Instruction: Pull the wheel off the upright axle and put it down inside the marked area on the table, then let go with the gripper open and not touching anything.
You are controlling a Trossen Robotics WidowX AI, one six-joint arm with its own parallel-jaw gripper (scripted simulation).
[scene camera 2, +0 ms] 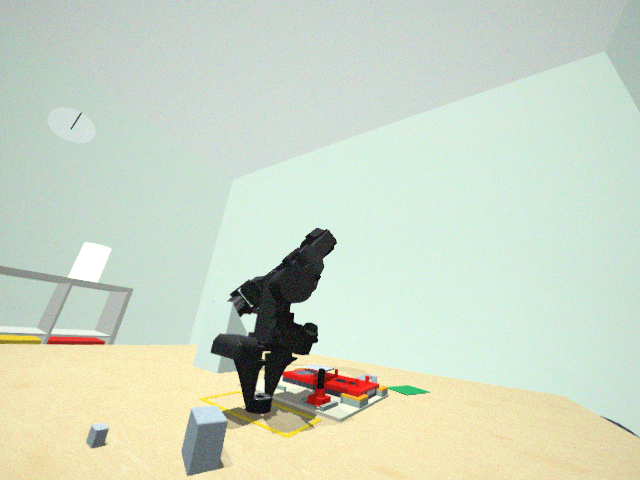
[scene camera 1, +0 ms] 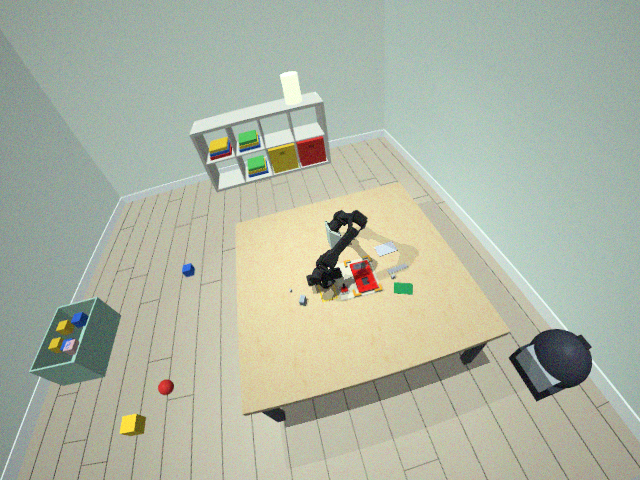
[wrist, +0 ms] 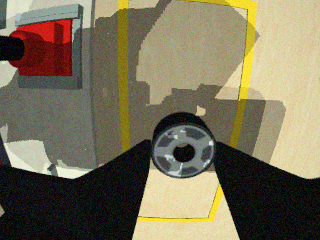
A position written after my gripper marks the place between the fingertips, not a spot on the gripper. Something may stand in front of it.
My gripper [scene camera 2: 258,403] carries a black wheel [wrist: 197,156]. I also see a red block assembly [scene camera 2: 335,384].
My gripper shows as well in the wrist view [wrist: 182,147].
